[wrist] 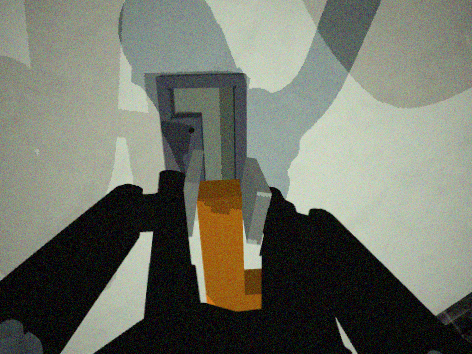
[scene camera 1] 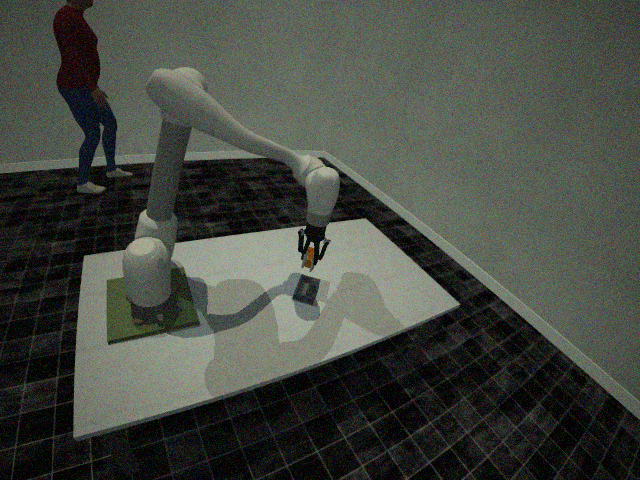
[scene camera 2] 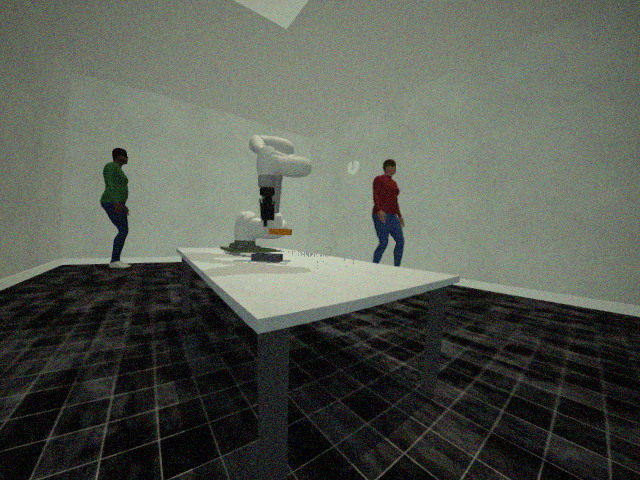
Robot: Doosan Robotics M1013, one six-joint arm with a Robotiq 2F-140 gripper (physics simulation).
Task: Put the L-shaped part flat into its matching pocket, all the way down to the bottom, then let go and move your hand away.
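The orange L-shaped part is held between the fingers of my gripper, which is shut on it. In scene camera 2, my gripper hangs with the part above the table. The dark grey block stands on the table below the part, apart from it. In the wrist view its L-shaped pocket shows a pale floor, with one arm pointing left at the far end. The near end of the pocket is hidden behind the part and fingers.
The white table carries the arm's base on a green plate. Arm shadows fall around the block. A person in red stands beyond the table, and a person in green stands at the left in scene camera 2.
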